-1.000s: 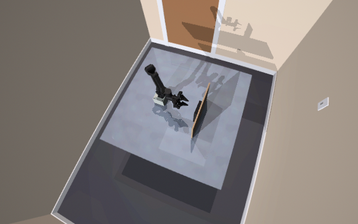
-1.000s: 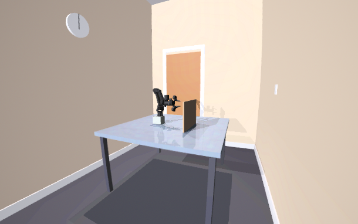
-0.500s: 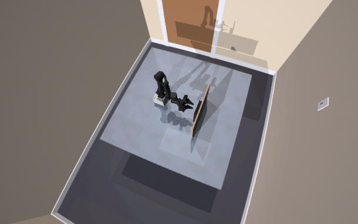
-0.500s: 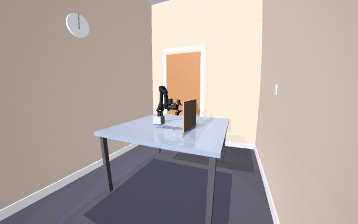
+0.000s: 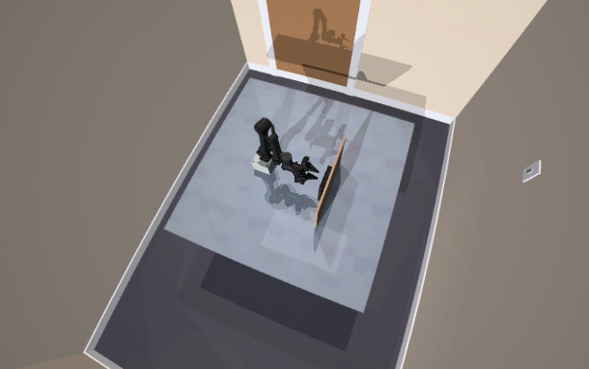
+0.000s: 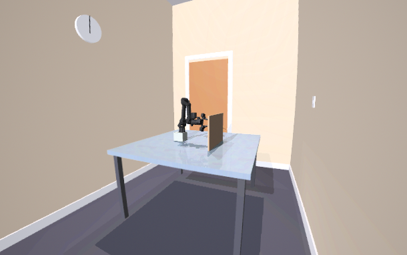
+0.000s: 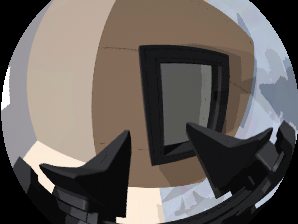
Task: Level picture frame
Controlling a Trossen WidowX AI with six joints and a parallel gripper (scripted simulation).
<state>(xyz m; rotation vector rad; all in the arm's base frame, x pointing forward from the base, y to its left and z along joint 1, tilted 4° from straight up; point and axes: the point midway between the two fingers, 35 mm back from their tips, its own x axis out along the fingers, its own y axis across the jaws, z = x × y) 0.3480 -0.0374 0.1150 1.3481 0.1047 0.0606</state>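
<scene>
Right now my gripper tip is 50 mm short of the picture frame, 50 mm above it and 10 mm to the left of it. Round my gripper tip: tan wall panel (70 mm below, 60 mm ahead, 10 mm to the left).
</scene>
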